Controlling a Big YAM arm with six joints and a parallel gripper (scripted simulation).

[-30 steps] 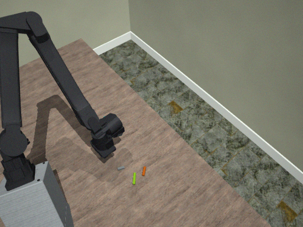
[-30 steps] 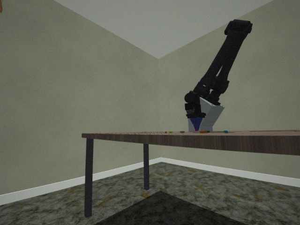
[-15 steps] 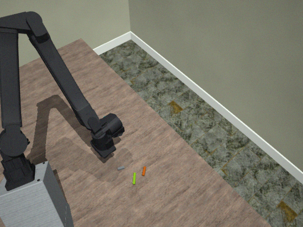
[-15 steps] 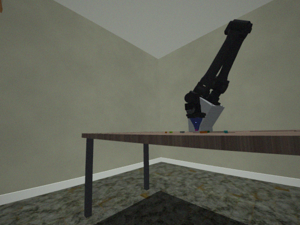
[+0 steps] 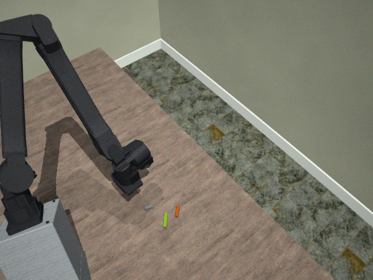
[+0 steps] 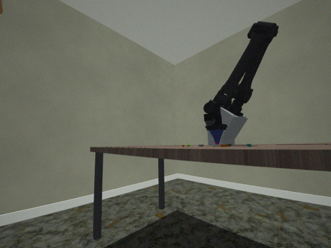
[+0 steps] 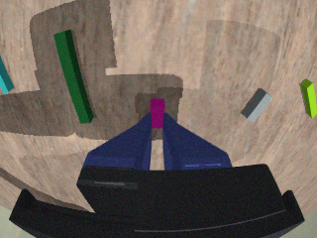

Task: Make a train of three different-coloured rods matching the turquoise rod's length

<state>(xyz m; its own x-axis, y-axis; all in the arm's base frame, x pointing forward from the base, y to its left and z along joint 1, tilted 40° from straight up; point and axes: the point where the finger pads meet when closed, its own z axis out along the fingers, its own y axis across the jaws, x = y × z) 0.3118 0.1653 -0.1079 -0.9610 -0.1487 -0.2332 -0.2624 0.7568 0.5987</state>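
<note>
Right now the magenta rod is 1 cm ahead of my hand and 1 cm below it. The rest, counted from my hand: lime rod 6 cm ahead, 16 cm to the right, 2 cm below; then grey rod 3 cm ahead, 9 cm to the right, 2 cm below; then green rod 1 cm ahead, 7 cm to the left, 2 cm below.
</note>
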